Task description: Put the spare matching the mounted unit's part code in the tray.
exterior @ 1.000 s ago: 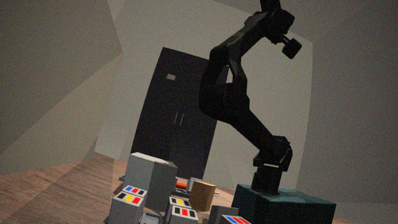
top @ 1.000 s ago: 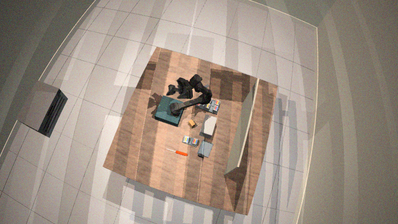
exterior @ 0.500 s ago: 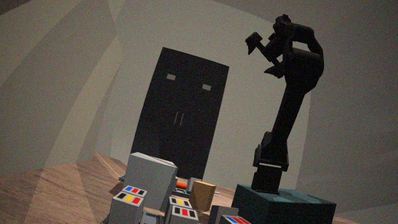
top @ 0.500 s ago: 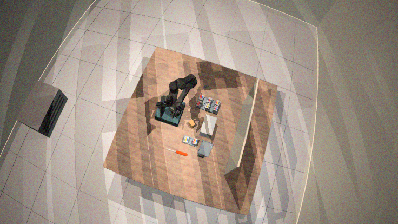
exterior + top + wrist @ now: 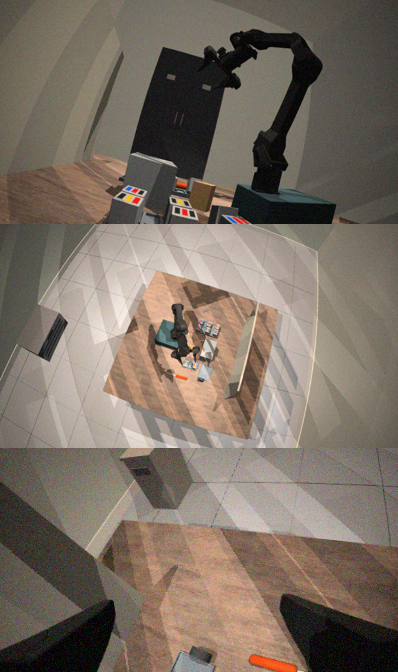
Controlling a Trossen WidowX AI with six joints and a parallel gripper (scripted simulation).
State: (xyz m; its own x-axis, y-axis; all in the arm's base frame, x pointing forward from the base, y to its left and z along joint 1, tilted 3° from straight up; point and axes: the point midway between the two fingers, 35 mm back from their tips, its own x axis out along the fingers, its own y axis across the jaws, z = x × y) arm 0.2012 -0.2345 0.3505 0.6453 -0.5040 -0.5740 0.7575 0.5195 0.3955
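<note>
The grey spare block lies 2 cm ahead of my gripper tip, 11 cm to the left of it and 37 cm below it. The rest, counted from my gripper tip: shallow grey tray: 12 cm ahead, 11 cm to the left, 41 cm below; then dark cylinder: 12 cm ahead, 3 cm to the left, 39 cm below; then rimmed grey holder: 2 cm behind, 11 cm to the left, 41 cm below.
</note>
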